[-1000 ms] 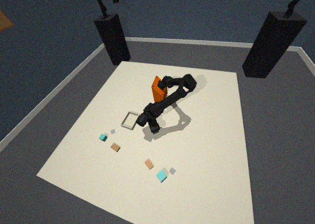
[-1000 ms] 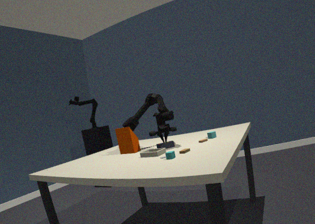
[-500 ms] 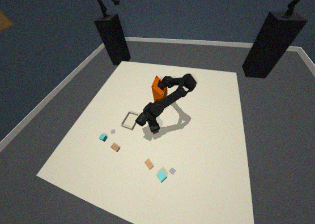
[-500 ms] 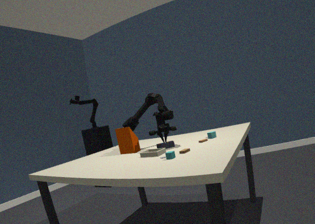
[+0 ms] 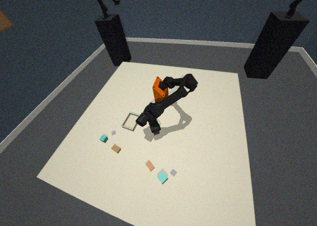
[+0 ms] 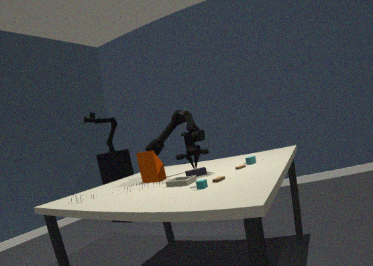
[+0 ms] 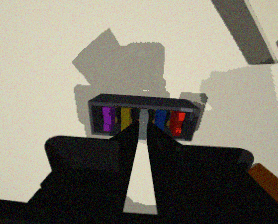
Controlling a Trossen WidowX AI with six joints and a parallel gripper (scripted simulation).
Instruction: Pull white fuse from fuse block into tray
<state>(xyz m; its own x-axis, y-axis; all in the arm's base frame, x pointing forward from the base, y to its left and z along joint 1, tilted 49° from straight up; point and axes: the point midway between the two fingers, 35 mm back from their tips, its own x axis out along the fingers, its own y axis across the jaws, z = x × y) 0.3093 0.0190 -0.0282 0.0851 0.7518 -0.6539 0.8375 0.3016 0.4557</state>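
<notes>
Now: the tray 190 mm to the right of my gripper tip, 40 mm below it and 10 mm behind it. Also, from my gripper tip: white fuse (10 mm below).
</notes>
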